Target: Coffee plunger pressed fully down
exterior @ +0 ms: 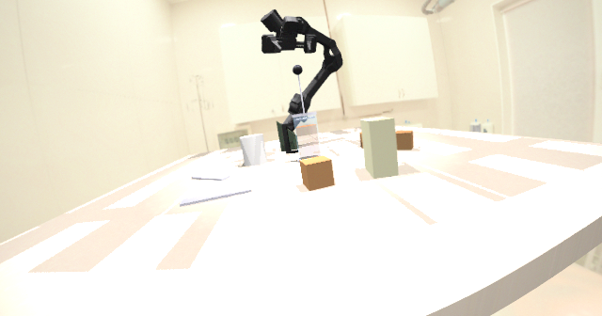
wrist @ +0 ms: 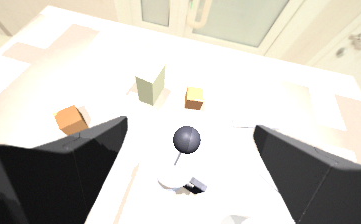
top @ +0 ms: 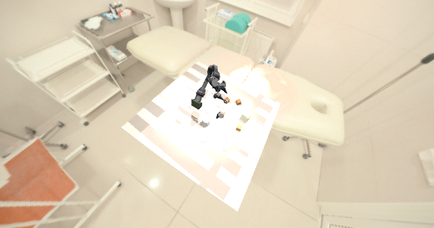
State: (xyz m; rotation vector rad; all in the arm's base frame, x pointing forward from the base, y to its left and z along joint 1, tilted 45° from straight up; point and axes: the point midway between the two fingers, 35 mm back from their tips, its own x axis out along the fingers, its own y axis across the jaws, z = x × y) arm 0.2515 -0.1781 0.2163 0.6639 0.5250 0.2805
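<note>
The coffee press lies 10 mm ahead of my gripper tip, 20 mm to the right of it and 200 mm below it. Also, from my gripper tip: pale green block (250 mm ahead, 90 mm to the left, 280 mm below).
</note>
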